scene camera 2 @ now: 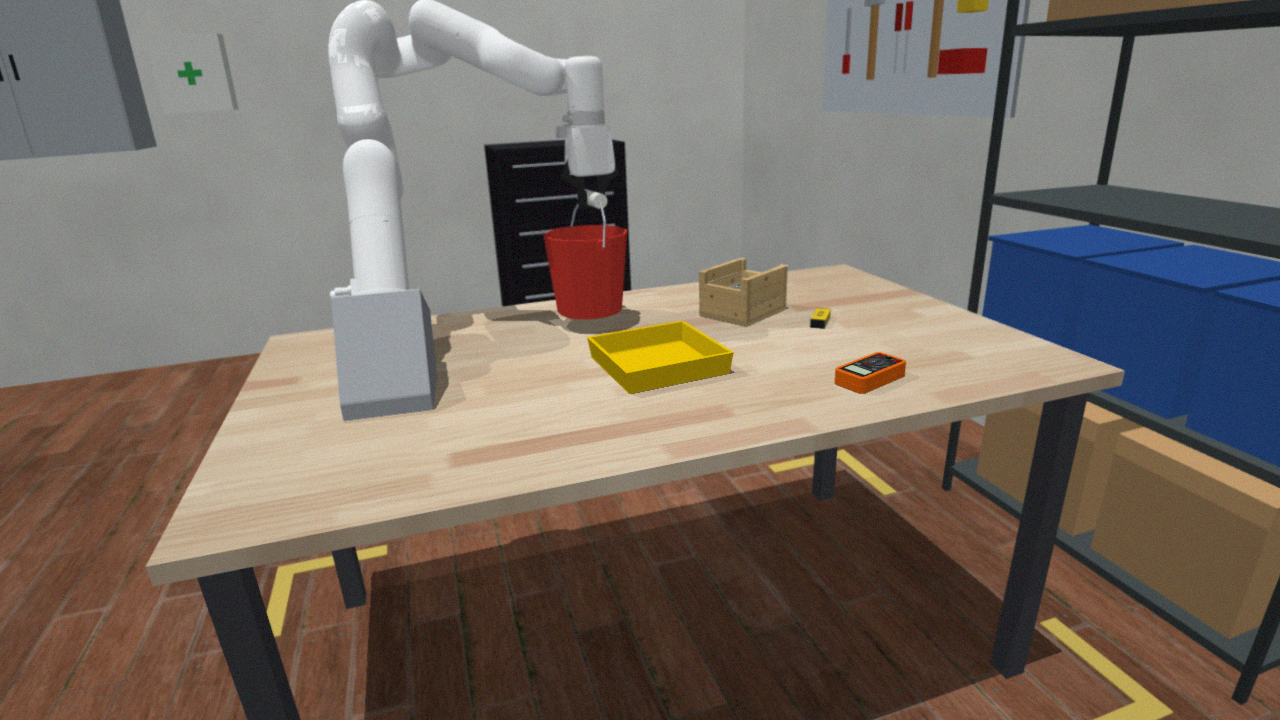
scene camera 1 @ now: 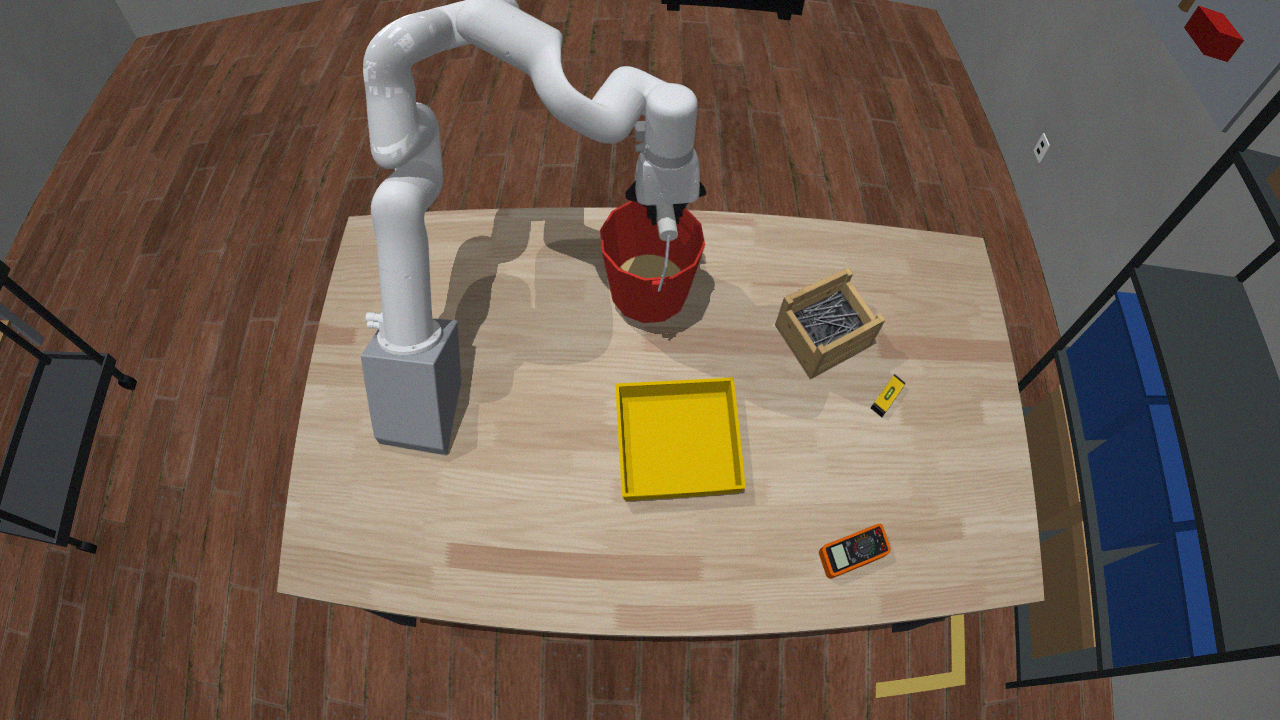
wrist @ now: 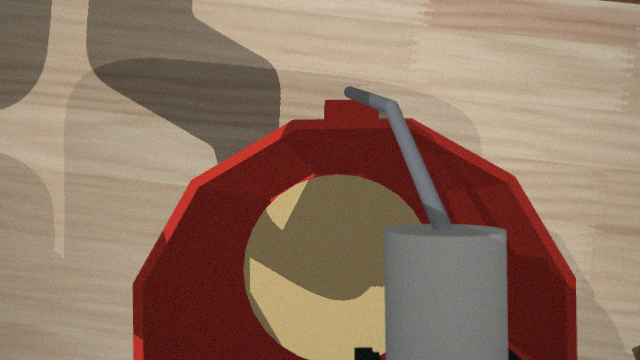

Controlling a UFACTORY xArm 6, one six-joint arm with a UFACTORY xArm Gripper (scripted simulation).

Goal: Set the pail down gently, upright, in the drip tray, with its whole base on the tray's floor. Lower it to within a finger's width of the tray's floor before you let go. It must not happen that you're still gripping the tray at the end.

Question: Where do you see a red pail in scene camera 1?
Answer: At 632, 244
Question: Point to a red pail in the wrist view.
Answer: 282, 243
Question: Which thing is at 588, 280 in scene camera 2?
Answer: A red pail.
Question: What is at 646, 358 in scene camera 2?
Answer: A yellow drip tray.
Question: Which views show the yellow drip tray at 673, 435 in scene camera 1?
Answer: Scene camera 2 and scene camera 1 only.
